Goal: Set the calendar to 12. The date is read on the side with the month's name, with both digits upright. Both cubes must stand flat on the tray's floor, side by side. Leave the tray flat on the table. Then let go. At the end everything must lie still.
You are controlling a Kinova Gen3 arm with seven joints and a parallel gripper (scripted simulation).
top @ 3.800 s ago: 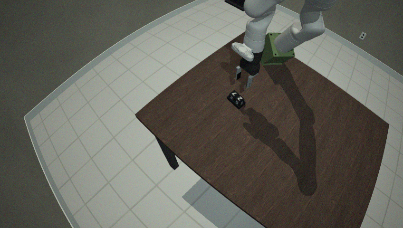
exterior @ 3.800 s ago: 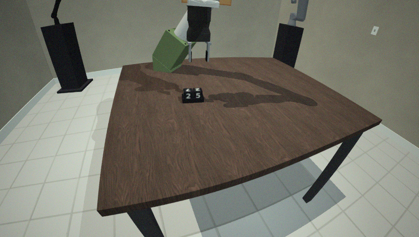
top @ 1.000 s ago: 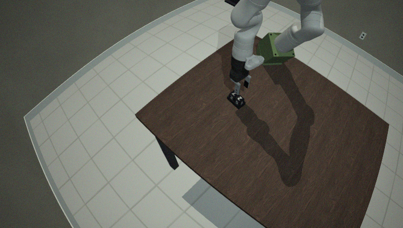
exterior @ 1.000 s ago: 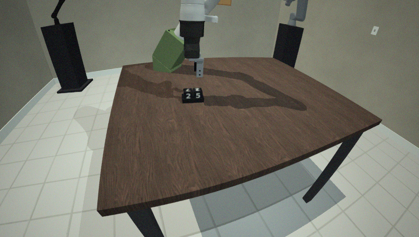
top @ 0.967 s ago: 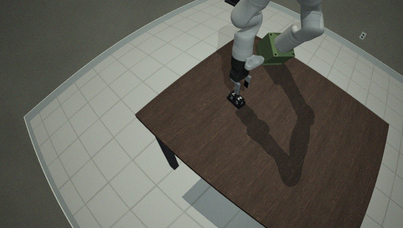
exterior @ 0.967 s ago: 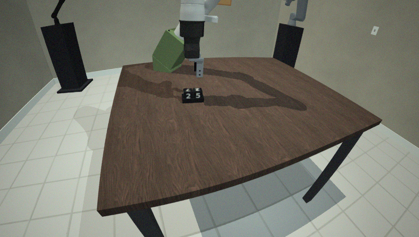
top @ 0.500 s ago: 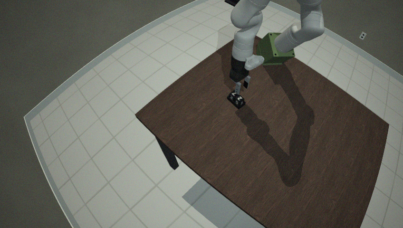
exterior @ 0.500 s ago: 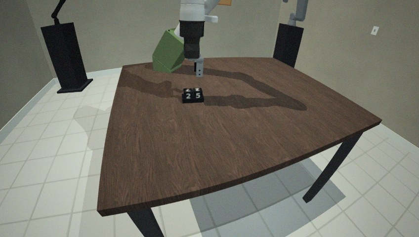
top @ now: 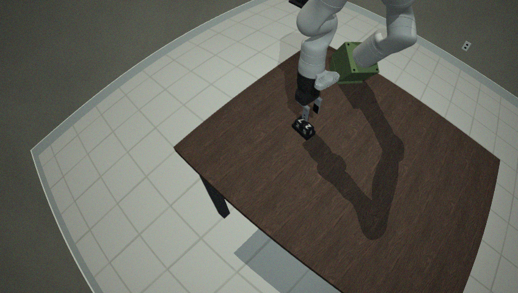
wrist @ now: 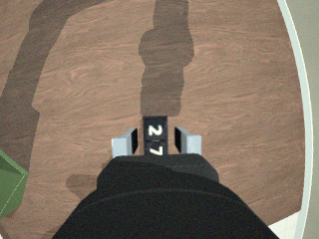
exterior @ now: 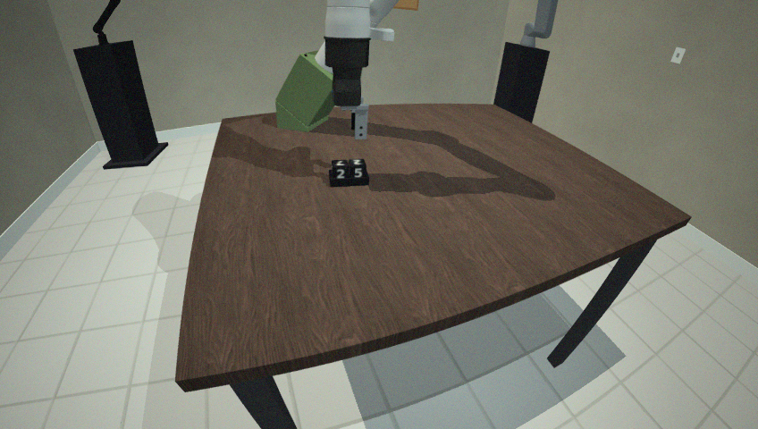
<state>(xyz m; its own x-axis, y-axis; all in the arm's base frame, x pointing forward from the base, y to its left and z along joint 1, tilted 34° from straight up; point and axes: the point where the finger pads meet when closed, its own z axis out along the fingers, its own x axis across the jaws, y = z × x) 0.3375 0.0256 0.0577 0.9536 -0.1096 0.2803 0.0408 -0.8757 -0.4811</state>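
Right now my hand is 110 mm above the black tray and 20 mm to the left of it.
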